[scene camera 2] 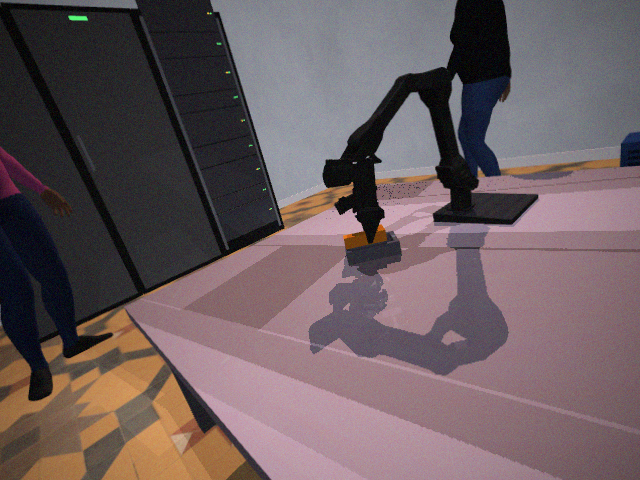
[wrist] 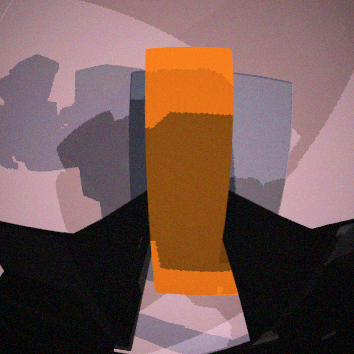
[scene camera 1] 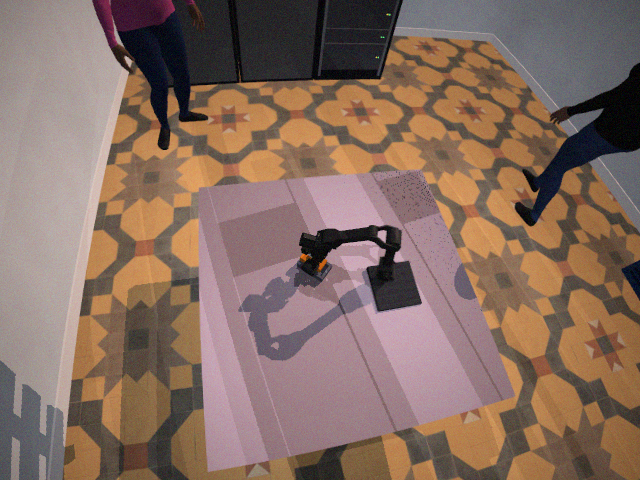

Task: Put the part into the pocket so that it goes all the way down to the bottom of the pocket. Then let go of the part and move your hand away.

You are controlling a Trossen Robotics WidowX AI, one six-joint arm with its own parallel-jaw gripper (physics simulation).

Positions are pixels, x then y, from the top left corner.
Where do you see an orange L-shaped part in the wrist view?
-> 188,89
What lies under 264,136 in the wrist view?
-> A grey pocket block.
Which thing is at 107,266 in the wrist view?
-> The gripper.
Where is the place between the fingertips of the gripper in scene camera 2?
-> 369,242
